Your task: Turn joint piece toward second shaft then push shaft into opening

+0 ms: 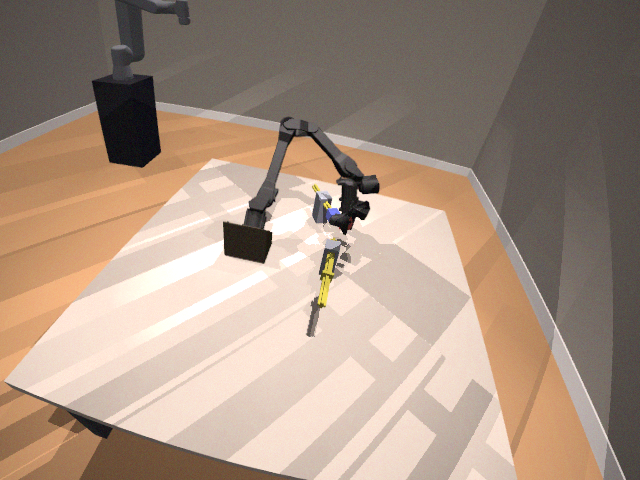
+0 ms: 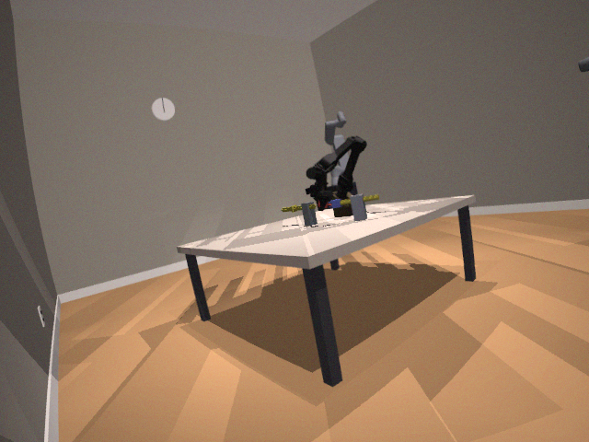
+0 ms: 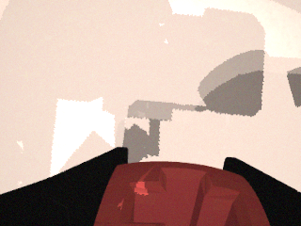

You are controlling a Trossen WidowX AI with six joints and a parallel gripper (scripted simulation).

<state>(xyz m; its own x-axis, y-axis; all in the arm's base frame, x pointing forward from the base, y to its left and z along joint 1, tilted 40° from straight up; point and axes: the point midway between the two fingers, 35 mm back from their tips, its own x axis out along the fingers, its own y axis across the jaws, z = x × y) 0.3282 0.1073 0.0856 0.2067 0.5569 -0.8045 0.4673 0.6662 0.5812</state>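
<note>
Now: the red joint piece 20 mm behind my gripper tip, 10 mm to the left of it and 30 mm above it.
</note>
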